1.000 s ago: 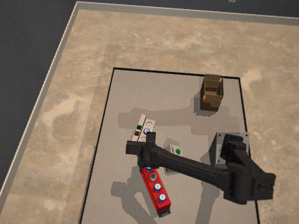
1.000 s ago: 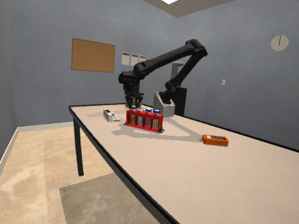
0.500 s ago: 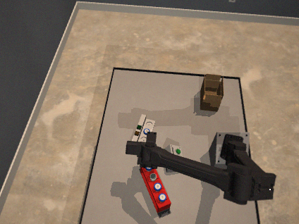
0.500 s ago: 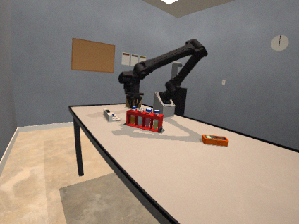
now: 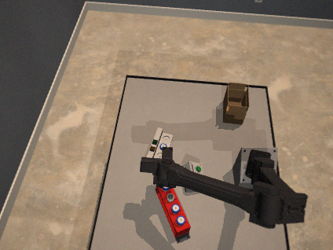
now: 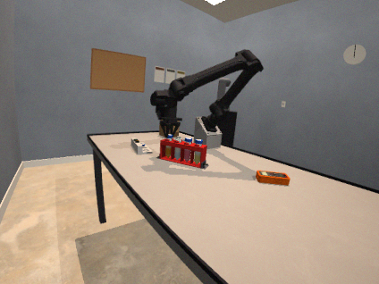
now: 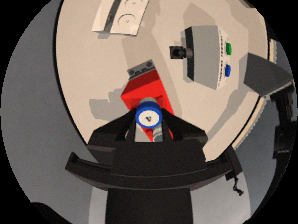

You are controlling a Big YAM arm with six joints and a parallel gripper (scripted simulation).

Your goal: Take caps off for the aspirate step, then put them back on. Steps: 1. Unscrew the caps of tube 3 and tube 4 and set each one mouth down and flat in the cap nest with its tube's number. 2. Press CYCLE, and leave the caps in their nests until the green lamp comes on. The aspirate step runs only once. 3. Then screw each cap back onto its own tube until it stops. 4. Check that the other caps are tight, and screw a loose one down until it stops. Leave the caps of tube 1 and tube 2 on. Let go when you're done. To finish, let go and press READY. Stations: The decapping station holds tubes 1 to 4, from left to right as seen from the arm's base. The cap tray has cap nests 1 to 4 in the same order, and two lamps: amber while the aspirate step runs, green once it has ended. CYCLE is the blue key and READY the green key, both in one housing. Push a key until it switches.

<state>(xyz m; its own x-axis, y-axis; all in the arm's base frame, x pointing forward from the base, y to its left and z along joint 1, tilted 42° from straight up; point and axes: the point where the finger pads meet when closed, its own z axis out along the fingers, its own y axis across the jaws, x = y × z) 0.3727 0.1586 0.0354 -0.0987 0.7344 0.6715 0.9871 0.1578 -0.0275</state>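
Right now my hand is right at the blue tube cap. The rest, counted from my hand: green key: 140 mm behind, 130 mm to the right, 50 mm below; then key housing: 120 mm behind, 100 mm to the right, 60 mm below; then blue key: 150 mm behind, 80 mm to the right, 50 mm below.
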